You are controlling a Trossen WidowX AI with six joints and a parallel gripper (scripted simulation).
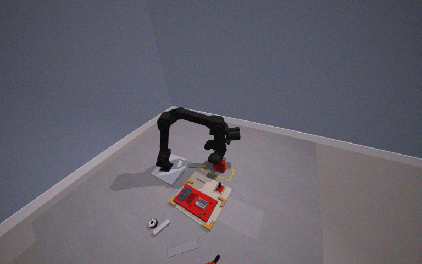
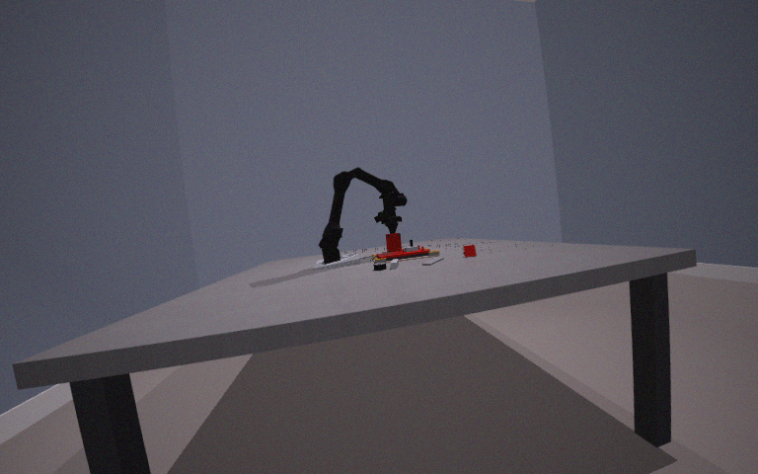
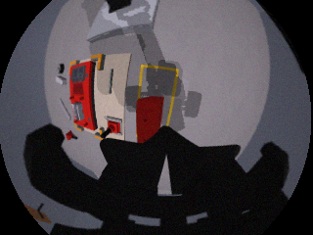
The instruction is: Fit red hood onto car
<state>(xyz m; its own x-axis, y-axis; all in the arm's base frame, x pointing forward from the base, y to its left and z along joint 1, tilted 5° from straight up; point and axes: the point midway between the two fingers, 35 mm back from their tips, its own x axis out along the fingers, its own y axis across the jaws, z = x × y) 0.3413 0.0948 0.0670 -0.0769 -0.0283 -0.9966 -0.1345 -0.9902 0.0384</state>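
The red hood lies 10 mm behind my gripper tip, 10 mm to the right of it and 30 mm below it. From my gripper tip the other things lie so: wheel: 230 mm behind, 400 mm to the right, 70 mm below; grey engine block: 30 mm behind, 250 mm to the right, 60 mm below.
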